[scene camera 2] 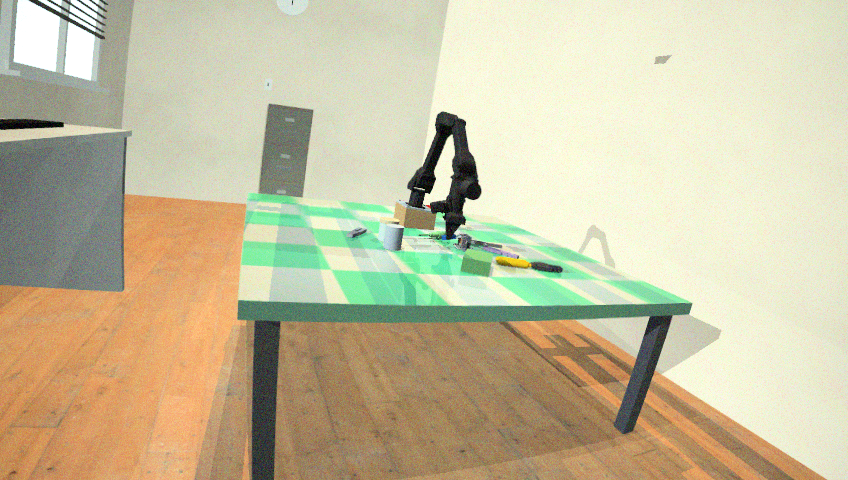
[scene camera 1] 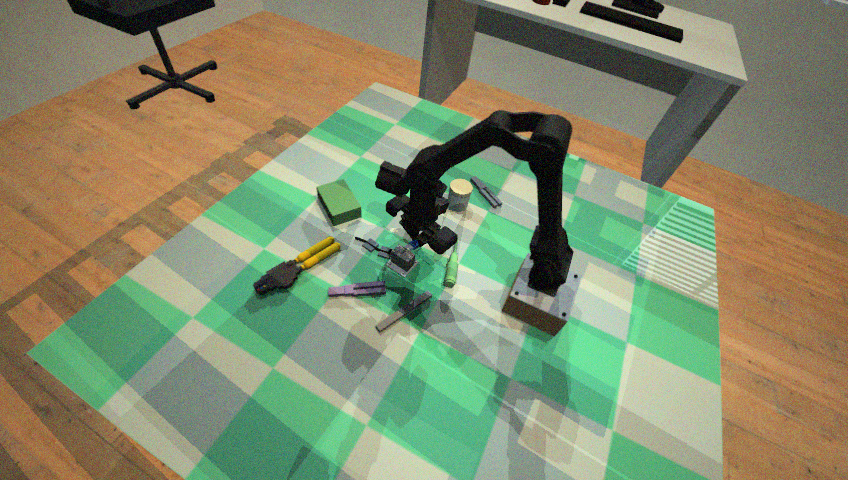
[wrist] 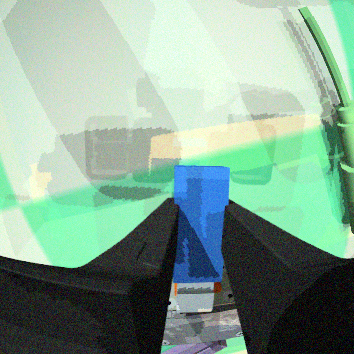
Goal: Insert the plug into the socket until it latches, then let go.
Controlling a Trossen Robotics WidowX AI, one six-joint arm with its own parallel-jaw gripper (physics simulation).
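Frame: origin at the arm's base, x ahead, y left, z up, level; metres.
Seen in the pictures: gripper, between the fingertips: (scene camera 2: 447, 239) (scene camera 1: 418, 243) (wrist: 197, 207); arm's base, origin of its link: (scene camera 2: 415, 205) (scene camera 1: 544, 280).
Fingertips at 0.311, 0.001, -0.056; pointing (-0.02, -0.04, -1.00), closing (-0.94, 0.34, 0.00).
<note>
Offsets run from my fingertips to a thing's top centre, as dx, dy, dz. "spot": to the spot under its first point.
The blue plug {+0.004, +0.013, +0.020} (scene camera 1: 414, 244) (scene camera 2: 448, 237) (wrist: 201, 225) is held level between the fingertips, low over the table. My gripper (scene camera 1: 417, 242) (scene camera 2: 450, 235) (wrist: 197, 207) is shut on it. The socket is a grey block {+0.018, +0.059, +0.021} (scene camera 1: 402, 256) (scene camera 2: 463, 240) on a small plate, right beside the plug's front end. In the wrist view a light grey part {spot: +0.012, +0.036, +0.019} (wrist: 195, 302) with orange bits at its sides shows at the plug's far end, in line with it, above a grey plate {spot: +0.014, +0.055, +0.020} (wrist: 200, 325). How deep the plug sits in the socket cannot be told.
A green bottle-shaped tool {-0.097, -0.004, +0.003} (scene camera 1: 451, 269) (wrist: 345, 135) lies near the gripper. A purple tool {+0.071, +0.179, -0.012} (scene camera 1: 357, 289) and a thin grey bar {-0.050, +0.176, -0.014} (scene camera 1: 404, 312) lie beyond the socket. Yellow-handled pliers {spot: +0.199, +0.146, -0.004} (scene camera 1: 318, 254), a green block {+0.254, -0.028, +0.016} (scene camera 1: 339, 202) (scene camera 2: 476, 262), a can {-0.030, -0.207, +0.046} (scene camera 1: 459, 194) and a grey tool {-0.087, -0.296, -0.012} (scene camera 1: 486, 192) lie around.
</note>
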